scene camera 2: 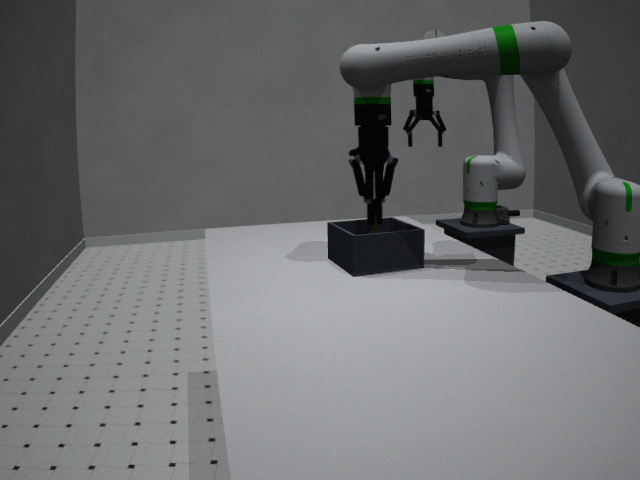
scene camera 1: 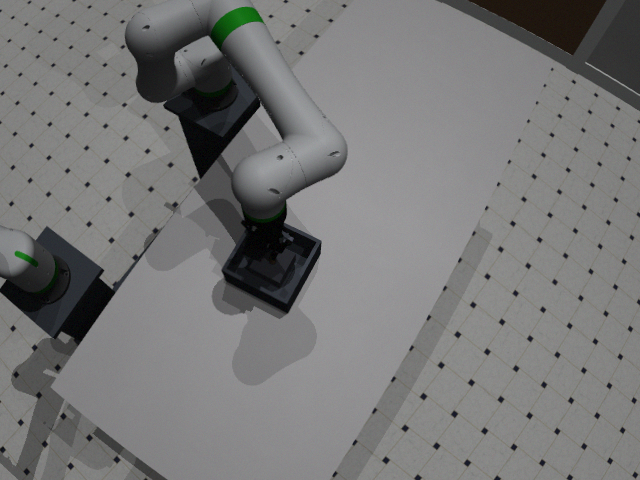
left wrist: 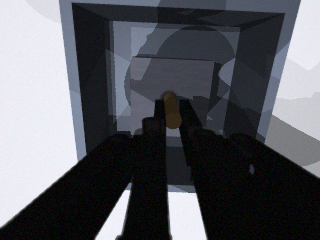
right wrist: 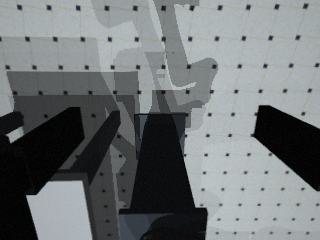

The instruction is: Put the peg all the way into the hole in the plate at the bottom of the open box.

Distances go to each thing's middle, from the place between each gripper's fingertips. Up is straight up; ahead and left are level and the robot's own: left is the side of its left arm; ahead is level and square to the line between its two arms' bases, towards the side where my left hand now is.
My left hand is 9 cm above the grey plate (left wrist: pixel 150 77). Also, from my left hand: dark box (scene camera 2: pixel 352 246) (11 cm below).
Now: the grey plate 93 cm to the left of my right hand (scene camera 2: pixel 425 146), 48 cm ahead of it and 22 cm below it. The rest, counted from my right hand: dark box: 93 cm to the left, 48 cm ahead, 24 cm below.
